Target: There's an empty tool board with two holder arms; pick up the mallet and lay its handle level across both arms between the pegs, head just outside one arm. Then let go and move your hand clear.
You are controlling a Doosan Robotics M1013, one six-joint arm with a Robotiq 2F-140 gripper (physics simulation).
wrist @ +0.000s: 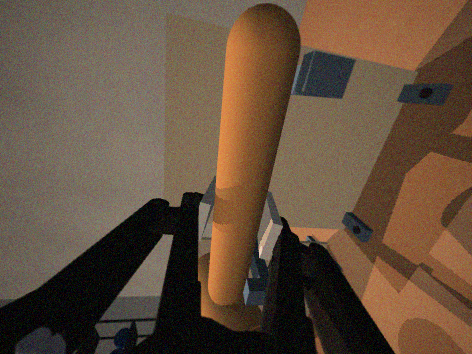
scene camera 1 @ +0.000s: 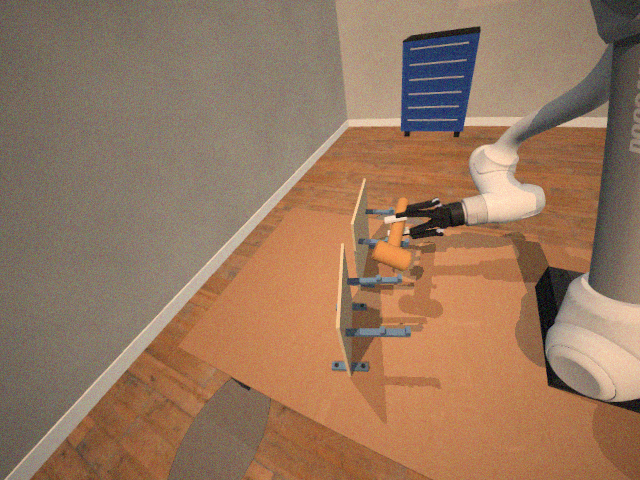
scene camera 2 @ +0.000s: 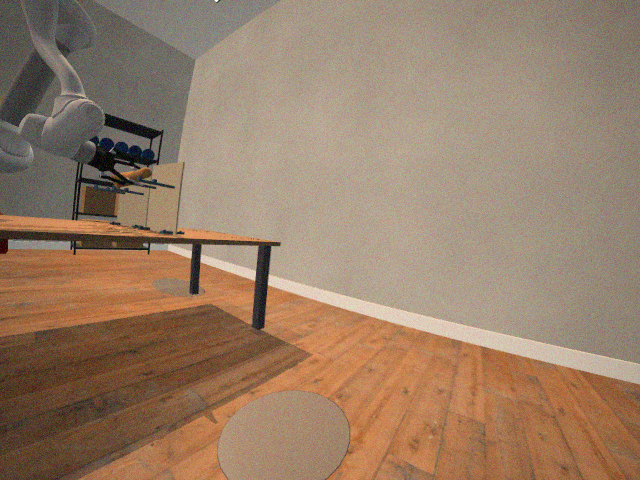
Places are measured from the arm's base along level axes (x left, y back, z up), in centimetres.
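Pixels of known places: gripper, fingertip midpoint: [scene camera 1: 386,227] [scene camera 2: 143,179].
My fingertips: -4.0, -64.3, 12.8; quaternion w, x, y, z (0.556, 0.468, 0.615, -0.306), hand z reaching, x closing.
Ahead of a thing's pixels: the offset from my fingertips to its top centre, as dx, dy, dz. "spot": to the spot under its first point. Level surfaces: height alone.
The orange mallet {-0.2, +3.7, +4.7} [scene camera 1: 391,255] [scene camera 2: 135,175] is off the table beside the farther tool board [scene camera 1: 360,222] [scene camera 2: 168,204] [wrist: 320,155]. My gripper [scene camera 1: 397,226] [wrist: 239,196] is shut on its handle {spot: -11.2, +3.7, +1.7} [wrist: 255,100], one finger on each side. The handle runs along that board's two blue arms [scene camera 1: 378,211] [wrist: 327,75]; whether it touches them I cannot tell. The head hangs at the side towards the nearer board in scene camera 1. The nearer board [scene camera 1: 343,310] has two blue arms [scene camera 1: 392,331] [scene camera 1: 361,281] with pegs and bears no tool.
Both boards stand upright on the brown table {dz -23.3} [scene camera 1: 273,289] [scene camera 2: 227,239], with blue feet [scene camera 1: 338,366] [wrist: 432,94]. A blue drawer cabinet [scene camera 1: 436,82] stands beyond the table. A black shelf rack [scene camera 2: 129,124] stands behind the arm in scene camera 2.
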